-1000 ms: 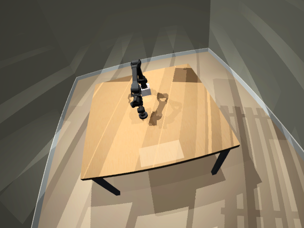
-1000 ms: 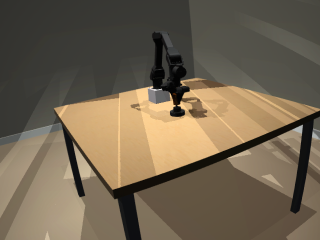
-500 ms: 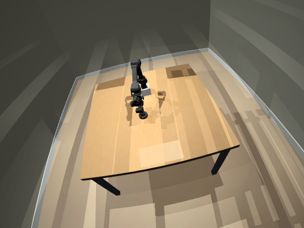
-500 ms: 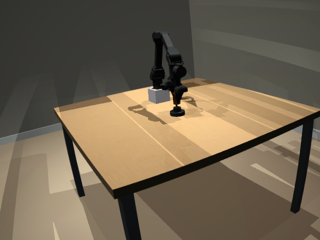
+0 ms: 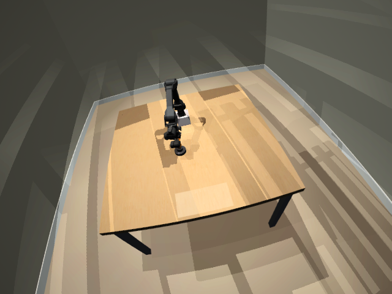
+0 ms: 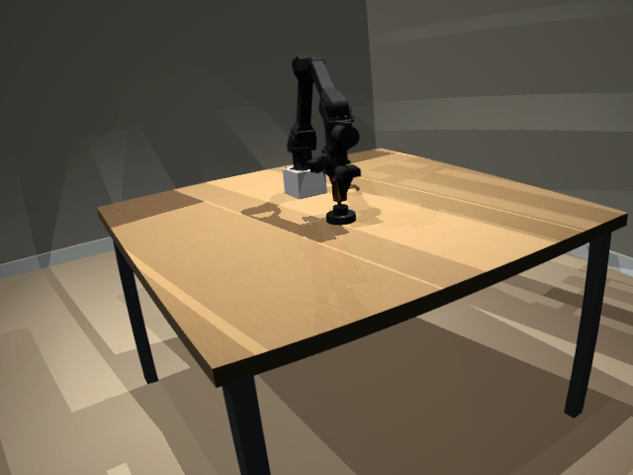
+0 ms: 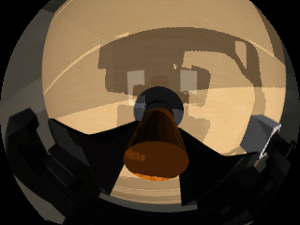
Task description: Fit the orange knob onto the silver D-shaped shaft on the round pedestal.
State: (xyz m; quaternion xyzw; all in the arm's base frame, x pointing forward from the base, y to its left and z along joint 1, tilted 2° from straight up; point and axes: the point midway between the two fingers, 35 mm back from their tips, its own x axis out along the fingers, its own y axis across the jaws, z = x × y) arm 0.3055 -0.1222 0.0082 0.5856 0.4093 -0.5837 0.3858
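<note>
Now: gripper tip 4 cm above the round pedestal. The rest, counted from my gripper tip: orange knob: 3 cm above.
</note>
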